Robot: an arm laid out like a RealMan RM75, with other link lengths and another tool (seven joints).
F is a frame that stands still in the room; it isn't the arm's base.
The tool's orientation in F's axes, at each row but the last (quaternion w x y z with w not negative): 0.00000, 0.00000, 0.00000, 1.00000; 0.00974, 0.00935, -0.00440, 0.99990; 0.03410, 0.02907, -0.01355, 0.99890; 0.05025, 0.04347, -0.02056, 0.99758; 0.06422, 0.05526, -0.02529, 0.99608; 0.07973, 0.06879, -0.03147, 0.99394; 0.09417, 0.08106, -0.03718, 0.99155; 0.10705, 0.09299, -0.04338, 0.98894; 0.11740, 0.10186, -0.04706, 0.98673; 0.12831, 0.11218, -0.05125, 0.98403; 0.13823, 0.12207, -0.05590, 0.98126
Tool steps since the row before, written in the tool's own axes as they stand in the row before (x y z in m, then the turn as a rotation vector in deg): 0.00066, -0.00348, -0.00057, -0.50, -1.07, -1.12; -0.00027, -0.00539, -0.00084, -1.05, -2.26, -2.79; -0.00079, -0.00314, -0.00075, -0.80, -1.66, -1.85; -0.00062, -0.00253, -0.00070, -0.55, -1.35, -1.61; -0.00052, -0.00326, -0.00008, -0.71, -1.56, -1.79; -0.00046, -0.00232, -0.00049, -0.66, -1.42, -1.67; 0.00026, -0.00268, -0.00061, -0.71, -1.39, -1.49; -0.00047, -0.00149, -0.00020, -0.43, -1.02, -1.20; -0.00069, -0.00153, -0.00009, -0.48, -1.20, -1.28; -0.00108, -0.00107, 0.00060, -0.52, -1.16, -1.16; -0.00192, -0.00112, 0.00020, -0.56, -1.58, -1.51
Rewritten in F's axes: -0.00066, 0.00348, -0.00057, 0.50, 1.07, -1.12; 0.00036, 0.00539, -0.00080, 1.04, 2.26, -2.79; 0.00096, 0.00310, -0.00072, 0.81, 1.66, -1.85; 0.00081, 0.00249, -0.00066, 0.55, 1.36, -1.60; 0.00093, 0.00317, 0.00000, 0.71, 1.56, -1.79; 0.00076, 0.00225, -0.00043, 0.66, 1.42, -1.67; 0.00017, 0.00273, -0.00040, 0.73, 1.37, -1.50; 0.00074, 0.00138, -0.00019, 0.43, 1.03, -1.19; 0.00101, 0.00134, -0.00013, 0.50, 1.20, -1.27; 0.00142, 0.00069, 0.00041, 0.56, 1.14, -1.16; 0.00215, 0.00055, -0.00021, 0.63, 1.58, -1.48
